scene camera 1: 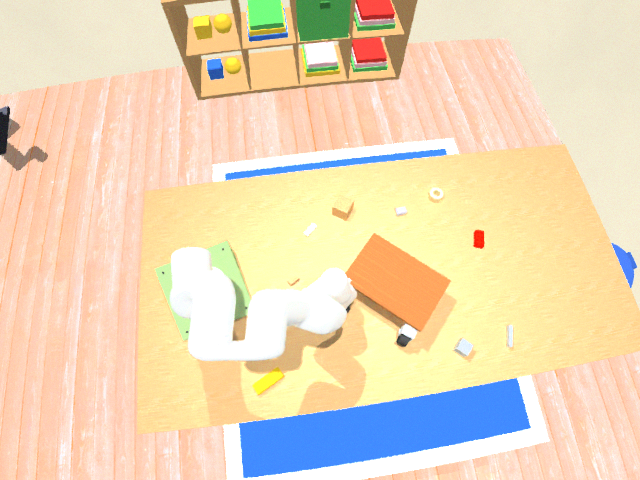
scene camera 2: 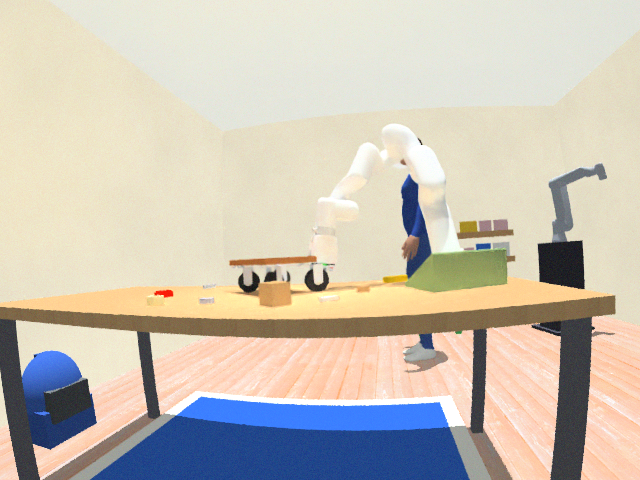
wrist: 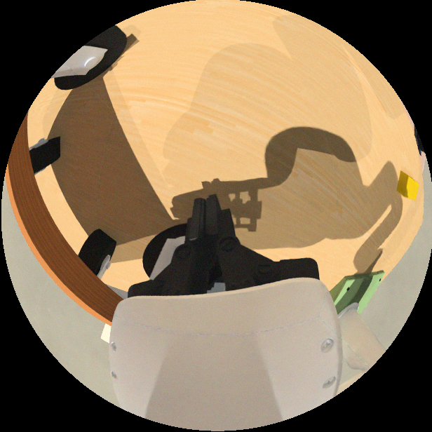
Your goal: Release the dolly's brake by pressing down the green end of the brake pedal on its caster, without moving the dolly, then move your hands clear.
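Observation:
The dolly has a flat orange-brown deck and stands upright on black-wheeled casters. Its caster nearest the arm is beside my fingers in the wrist view and partly hidden by them. A tiny bit of green, the pedal's green end, shows at the top of that caster in scene camera 2. The pedal's green end does not show in the wrist view. My gripper is shut and empty, pointing down close beside that corner of the dolly. Whether it touches the pedal is hidden.
Another caster sticks out from the deck. A yellow block, a wooden cube and a small orange block lie on the table. A person in blue stands behind the table.

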